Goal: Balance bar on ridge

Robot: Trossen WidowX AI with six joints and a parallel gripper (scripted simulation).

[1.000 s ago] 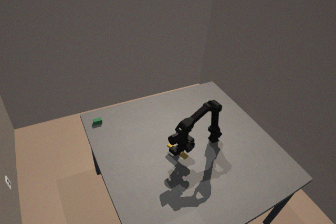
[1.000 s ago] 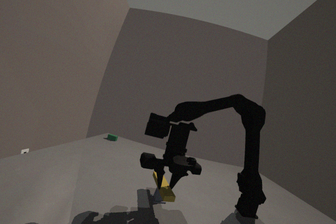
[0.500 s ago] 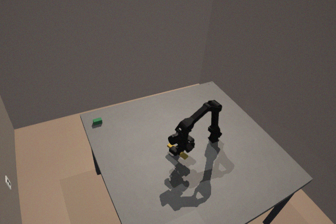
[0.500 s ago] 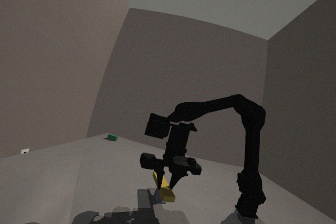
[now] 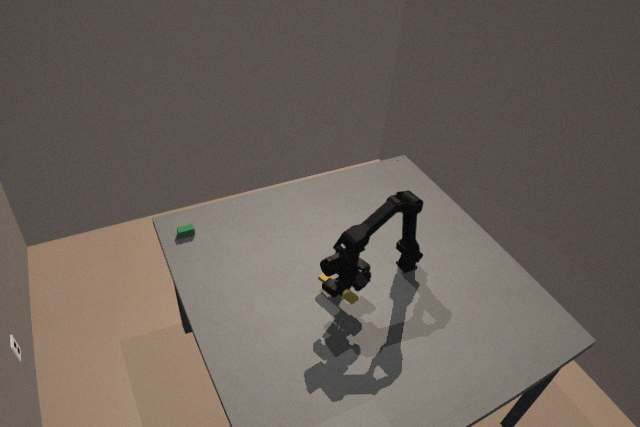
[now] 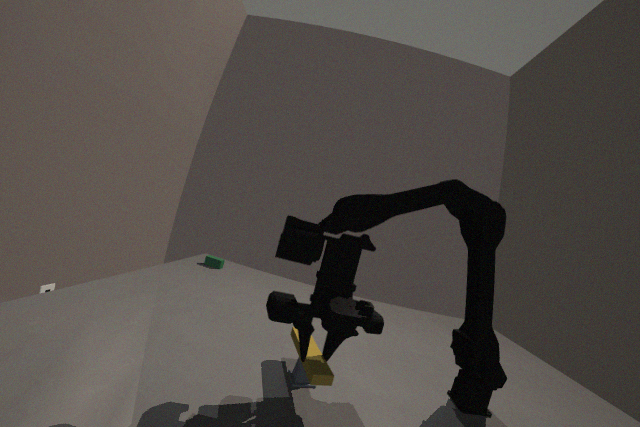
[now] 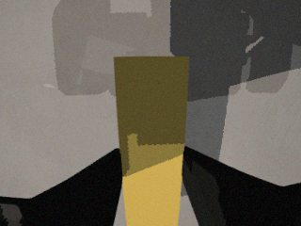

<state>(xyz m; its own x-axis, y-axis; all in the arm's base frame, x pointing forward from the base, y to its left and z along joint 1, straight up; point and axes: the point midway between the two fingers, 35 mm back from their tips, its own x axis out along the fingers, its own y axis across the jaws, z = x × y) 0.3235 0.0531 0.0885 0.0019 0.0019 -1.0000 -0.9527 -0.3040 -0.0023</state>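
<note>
Now: gripper tip 1 cm short of the bar and 3 cm to the left of it. Also, from my gripper tip: green block 42 cm ahead, 55 cm to the right, 4 cm below.
</note>
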